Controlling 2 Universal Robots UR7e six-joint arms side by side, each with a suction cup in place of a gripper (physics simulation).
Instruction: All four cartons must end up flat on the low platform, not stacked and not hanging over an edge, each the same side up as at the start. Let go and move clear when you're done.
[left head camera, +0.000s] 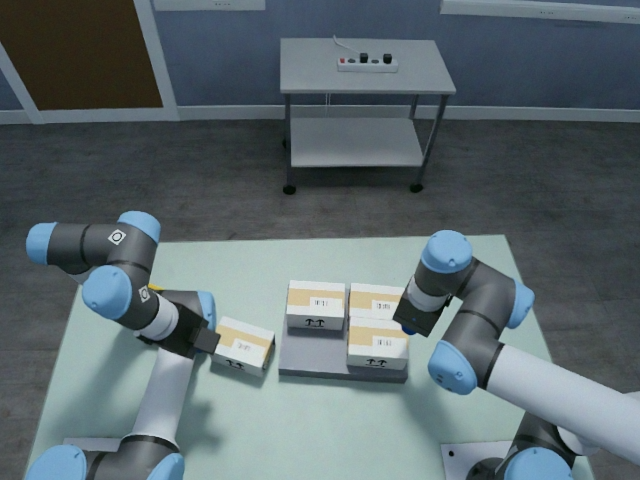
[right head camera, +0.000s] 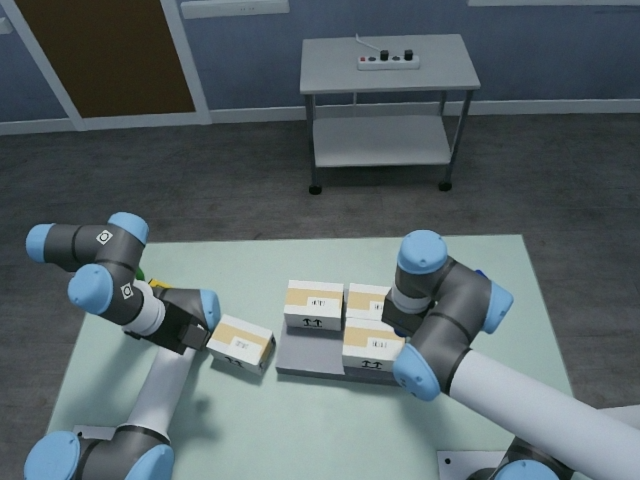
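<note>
Three white cartons with tan bands lie flat on the grey platform (left head camera: 312, 351) (right head camera: 310, 353): a back left carton (left head camera: 315, 304) (right head camera: 313, 304), a back right carton (left head camera: 373, 300) (right head camera: 363, 297) and a front right carton (left head camera: 377, 343) (right head camera: 368, 343). A fourth carton (left head camera: 244, 345) (right head camera: 241, 343) rests turned on the table, left of the platform. My left gripper (left head camera: 199, 351) (right head camera: 192, 338) is at this carton's left side, not on its top, and looks empty; its cup is mostly hidden. My right gripper (left head camera: 408, 329) (right head camera: 399, 329) is open, above the front right carton's right end.
A yellow object (left head camera: 155, 286) (right head camera: 159, 283) and a green object (right head camera: 140, 273) show partly behind the left arm. A blue object (right head camera: 479, 272) shows partly behind the right arm. A trolley (left head camera: 310, 77) (right head camera: 330, 77) stands beyond the table.
</note>
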